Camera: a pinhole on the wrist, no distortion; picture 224 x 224 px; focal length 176.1 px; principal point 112.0 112.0 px. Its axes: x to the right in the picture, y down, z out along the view. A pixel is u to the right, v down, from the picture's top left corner.
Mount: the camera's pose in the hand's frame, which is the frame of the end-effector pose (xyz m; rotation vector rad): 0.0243 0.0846 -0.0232 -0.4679 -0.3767 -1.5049
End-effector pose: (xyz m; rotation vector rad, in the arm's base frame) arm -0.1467 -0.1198 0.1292 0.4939 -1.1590 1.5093
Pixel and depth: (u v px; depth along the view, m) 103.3 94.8 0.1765
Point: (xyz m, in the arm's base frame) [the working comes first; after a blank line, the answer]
In the camera's frame: -0.0087 -0.0172 0.1765

-0.3528 -0.2012 0.1232
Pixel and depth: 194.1 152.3 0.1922
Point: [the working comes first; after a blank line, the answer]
In the camera's frame: 0.0896 0.0440 0.1922

-0.3198 -0.2272 0.2323
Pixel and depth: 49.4 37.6 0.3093
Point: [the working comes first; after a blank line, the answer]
In the camera's frame: -0.1099 -0.1307 0.3093

-0.4800 -0.3010 0.0022
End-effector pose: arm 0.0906 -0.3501 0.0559 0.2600 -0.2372 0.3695
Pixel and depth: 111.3 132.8 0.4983
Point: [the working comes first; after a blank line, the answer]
In the camera's frame: -0.0020 0.0589 0.4983

-0.0156 -0.1225 0.5305
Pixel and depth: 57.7 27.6 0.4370
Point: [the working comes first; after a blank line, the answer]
In the camera's frame: -0.1347 -0.2094 0.4370

-0.2775 -0.1091 0.3737
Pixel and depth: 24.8 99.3 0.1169
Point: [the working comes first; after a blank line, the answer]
In the camera's frame: -0.0579 -0.0084 0.1169

0.0250 -0.1828 0.1460
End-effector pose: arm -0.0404 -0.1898 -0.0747 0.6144 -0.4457 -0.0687
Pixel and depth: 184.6 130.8 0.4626
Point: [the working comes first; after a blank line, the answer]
In the camera's frame: 0.1907 0.0494 0.4626

-0.1559 -0.3326 0.3956
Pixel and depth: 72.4 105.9 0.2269
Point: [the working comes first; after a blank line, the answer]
In the camera's frame: -0.0510 -0.0079 0.2269

-0.0955 -0.0730 0.1806
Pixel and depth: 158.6 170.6 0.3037
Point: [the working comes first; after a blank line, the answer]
In the camera's frame: 0.0804 0.1011 0.3037

-0.0381 -0.2233 0.2761
